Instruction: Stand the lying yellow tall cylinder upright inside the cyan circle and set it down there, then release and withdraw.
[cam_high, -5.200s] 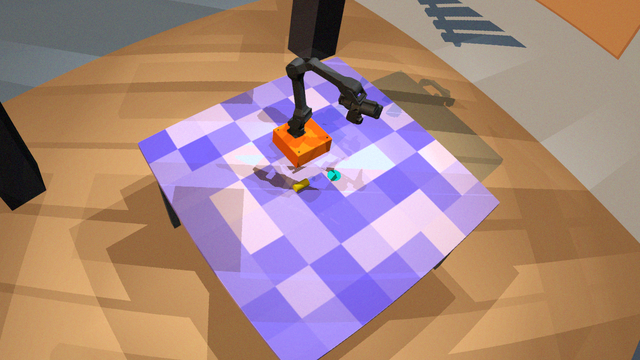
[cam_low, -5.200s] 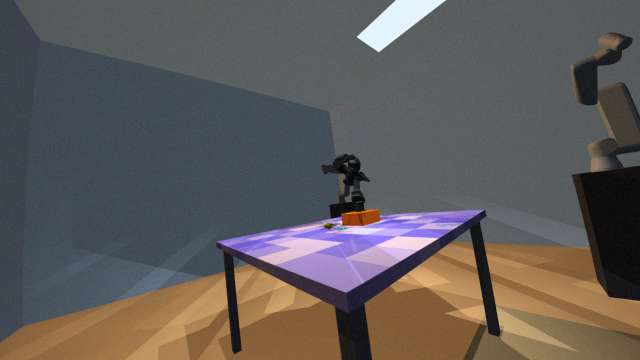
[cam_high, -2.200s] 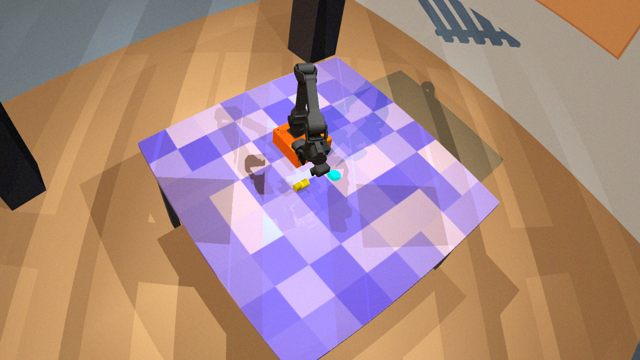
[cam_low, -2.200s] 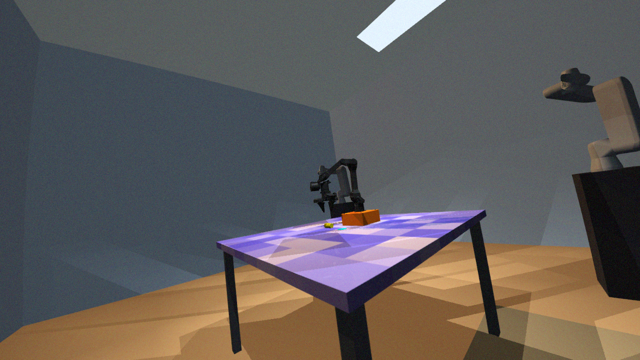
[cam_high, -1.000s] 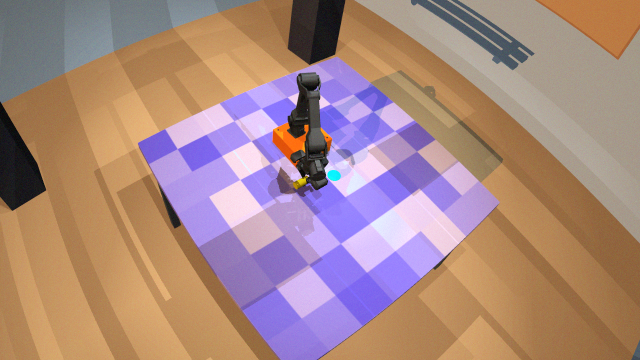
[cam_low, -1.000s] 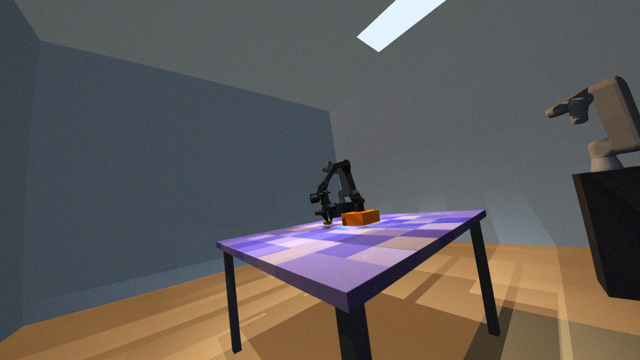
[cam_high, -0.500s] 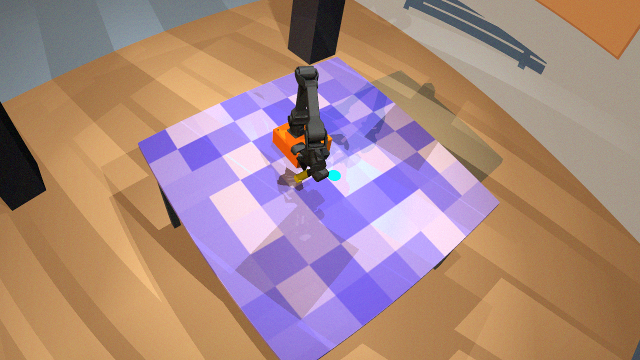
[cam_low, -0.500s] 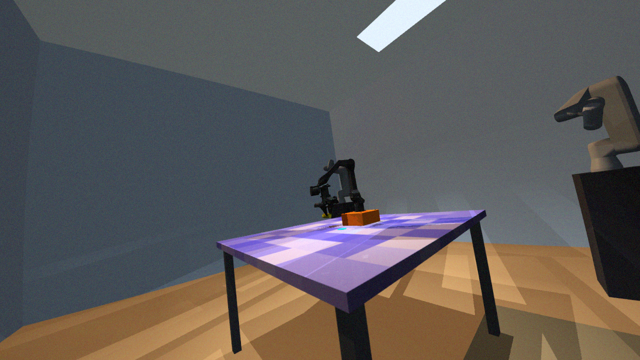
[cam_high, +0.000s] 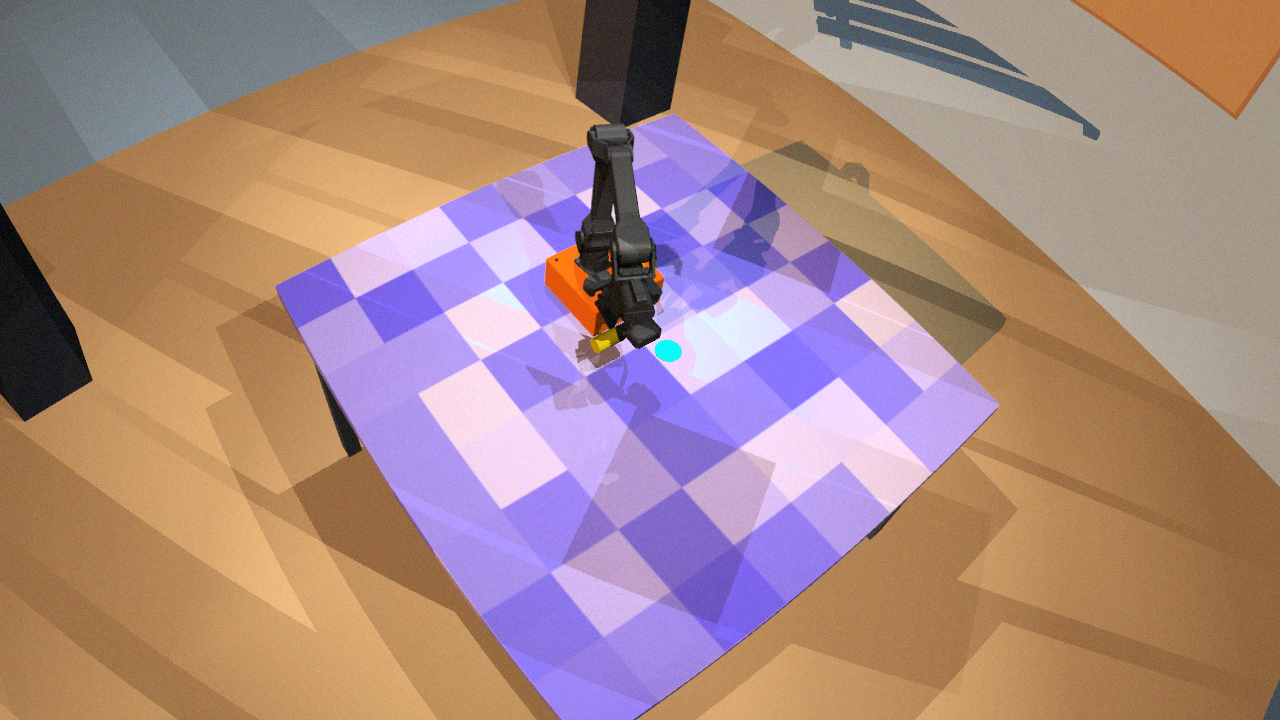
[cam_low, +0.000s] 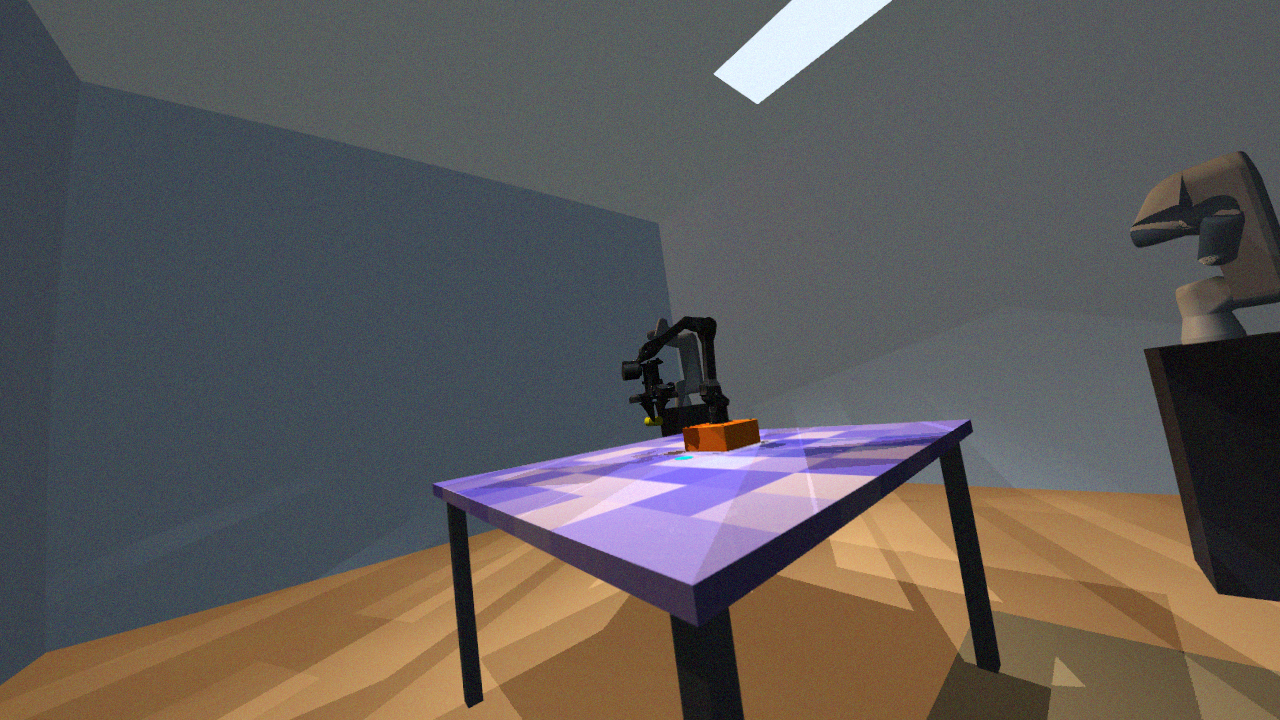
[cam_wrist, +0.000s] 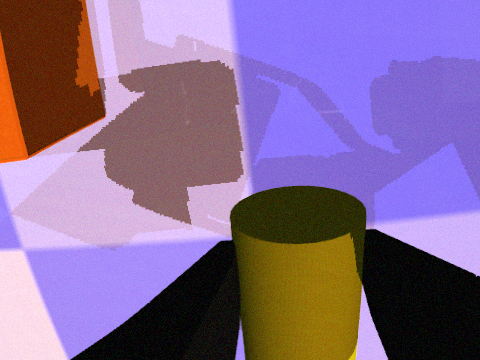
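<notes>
Now: gripper tip 14 cm to the right of the cyan circle, 12 cm above it and 4 cm short of it. Also, from my gripper tip: yellow tall cylinder (2 cm to the right).
</notes>
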